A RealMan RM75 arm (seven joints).
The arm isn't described. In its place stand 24 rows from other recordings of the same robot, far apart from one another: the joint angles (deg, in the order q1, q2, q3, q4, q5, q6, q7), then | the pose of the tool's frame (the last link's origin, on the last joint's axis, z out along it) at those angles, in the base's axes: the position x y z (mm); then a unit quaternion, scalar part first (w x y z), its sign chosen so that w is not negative.
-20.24 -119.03 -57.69 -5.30 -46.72 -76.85 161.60 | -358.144 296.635 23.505 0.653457 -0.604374 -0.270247 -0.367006
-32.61 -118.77 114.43 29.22 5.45 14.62 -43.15 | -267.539 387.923 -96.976 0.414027 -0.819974 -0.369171 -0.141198
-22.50 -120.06 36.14 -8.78 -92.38 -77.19 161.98 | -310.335 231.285 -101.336 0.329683 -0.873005 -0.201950 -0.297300
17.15 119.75 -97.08 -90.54 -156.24 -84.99 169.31 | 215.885 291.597 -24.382 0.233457 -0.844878 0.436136 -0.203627
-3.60 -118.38 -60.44 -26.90 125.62 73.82 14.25 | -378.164 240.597 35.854 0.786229 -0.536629 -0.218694 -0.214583
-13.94 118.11 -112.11 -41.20 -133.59 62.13 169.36 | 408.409 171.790 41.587 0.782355 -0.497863 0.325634 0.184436
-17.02 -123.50 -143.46 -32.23 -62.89 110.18 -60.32 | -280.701 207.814 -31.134 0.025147 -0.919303 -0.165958 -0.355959
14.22 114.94 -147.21 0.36 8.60 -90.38 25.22 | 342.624 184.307 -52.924 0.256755 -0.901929 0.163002 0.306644
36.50 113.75 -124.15 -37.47 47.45 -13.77 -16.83 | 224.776 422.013 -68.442 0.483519 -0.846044 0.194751 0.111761
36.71 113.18 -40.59 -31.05 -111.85 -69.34 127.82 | 276.270 398.773 30.717 0.173665 -0.740420 0.589033 0.273239
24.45 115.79 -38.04 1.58 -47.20 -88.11 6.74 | 333.020 304.936 41.080 0.646983 -0.683423 0.085167 0.327249
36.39 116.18 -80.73 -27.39 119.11 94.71 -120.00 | 151.999 324.891 -24.819 0.026655 -0.889814 0.012661 0.455368
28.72 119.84 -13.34 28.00 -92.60 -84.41 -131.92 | 226.740 253.904 -106.052 0.556276 -0.472126 -0.654854 -0.197030
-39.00 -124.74 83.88 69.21 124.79 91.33 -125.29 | -104.474 310.705 -73.170 0.063399 0.986673 0.145972 -0.033891
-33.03 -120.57 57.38 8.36 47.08 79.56 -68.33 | -245.830 356.847 -16.358 0.267090 -0.694348 -0.374121 -0.553694
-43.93 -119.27 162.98 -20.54 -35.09 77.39 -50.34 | -270.551 377.221 -13.459 0.315228 -0.891581 -0.178440 -0.271799
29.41 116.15 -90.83 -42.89 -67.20 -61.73 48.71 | 177.461 356.752 -55.282 0.213025 -0.941752 -0.080435 0.247496
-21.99 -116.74 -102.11 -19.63 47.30 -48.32 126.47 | -343.973 337.536 -30.139 0.411950 -0.807991 -0.351849 -0.231624
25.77 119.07 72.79 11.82 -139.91 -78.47 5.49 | 310.145 343.533 49.189 0.709437 -0.565967 0.163292 0.386933
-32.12 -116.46 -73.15 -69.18 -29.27 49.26 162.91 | -177.681 376.136 -72.006 0.321394 -0.797608 -0.510397 0.004773
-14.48 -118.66 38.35 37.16 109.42 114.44 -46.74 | -293.583 211.924 18.904 0.111593 -0.931346 -0.009702 -0.346479
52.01 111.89 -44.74 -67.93 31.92 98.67 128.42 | 145.709 421.054 112.858 0.051322 0.284318 0.934983 0.205759
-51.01 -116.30 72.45 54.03 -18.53 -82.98 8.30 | -190.217 415.271 8.705 0.275621 -0.784026 -0.515824 0.207995
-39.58 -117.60 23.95 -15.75 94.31 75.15 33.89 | -229.070 313.346 -99.249 0.424120 -0.842645 0.269032 -0.194148
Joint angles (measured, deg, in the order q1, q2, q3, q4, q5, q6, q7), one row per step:
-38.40, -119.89, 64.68, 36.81, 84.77, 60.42, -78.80
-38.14, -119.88, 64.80, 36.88, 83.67, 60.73, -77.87
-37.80, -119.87, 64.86, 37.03, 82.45, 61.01, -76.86
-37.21, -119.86, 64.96, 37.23, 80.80, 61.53, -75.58
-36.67, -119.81, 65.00, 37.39, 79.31, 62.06, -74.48
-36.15, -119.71, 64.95, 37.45, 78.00, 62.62, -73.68
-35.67, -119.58, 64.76, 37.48, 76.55, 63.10, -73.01
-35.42, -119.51, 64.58, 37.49, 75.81, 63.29, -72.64
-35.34, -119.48, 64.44, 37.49, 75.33, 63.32, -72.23
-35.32, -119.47, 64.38, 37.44, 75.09, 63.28, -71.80
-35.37, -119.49, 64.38, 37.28, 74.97, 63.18, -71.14
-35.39, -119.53, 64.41, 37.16, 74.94, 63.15, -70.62
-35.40, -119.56, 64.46, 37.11, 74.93, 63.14, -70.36
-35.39, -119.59, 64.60, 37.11, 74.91, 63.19, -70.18
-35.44, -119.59, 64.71, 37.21, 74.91, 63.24, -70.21
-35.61, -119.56, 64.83, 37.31, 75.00, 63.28, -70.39
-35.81, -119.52, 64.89, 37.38, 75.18, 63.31, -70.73
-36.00, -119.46, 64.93, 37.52, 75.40, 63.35, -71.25
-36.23, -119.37, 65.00, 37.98, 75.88, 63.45, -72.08
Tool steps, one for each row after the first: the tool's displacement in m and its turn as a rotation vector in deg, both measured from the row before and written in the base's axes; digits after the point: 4 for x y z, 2 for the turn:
0.0005, -0.0006, 0.0013, 0.52, -0.56, -0.53
0.0003, -0.0005, 0.0020, 0.72, -0.64, -0.49
-0.0003, -0.0014, 0.0026, 0.87, -0.94, -0.58
-0.0006, -0.0012, 0.0028, 0.80, -0.89, -0.47
-0.0013, -0.0012, 0.0029, 0.64, -0.90, -0.22
-0.0014, -0.0006, 0.0039, 0.80, -1.12, 0.00
-0.0010, -0.0001, 0.0023, 0.52, -0.57, 0.07
-0.0002, 0.0004, 0.0015, 0.49, -0.26, -0.05
-0.0002, 0.0002, 0.0006, 0.35, 0.02, -0.11
-0.0002, 0.0002, -0.0004, 0.34, 0.28, -0.23
-0.0001, -0.0002, -0.0007, 0.18, 0.26, -0.23
0.0001, -0.0002, -0.0005, 0.06, 0.14, -0.15
0.0003, -0.0004, -0.0007, -0.04, 0.12, -0.21
0.0009, 0.0000, -0.0001, -0.06, 0.03, -0.20
0.0016, 0.0004, -0.0001, -0.16, 0.06, -0.24
0.0014, 0.0005, -0.0001, -0.24, 0.03, -0.13
0.0015, 0.0006, 0.0003, -0.28, -0.03, -0.06
0.0027, 0.0008, 0.0008, -0.38, 0.09, -0.26

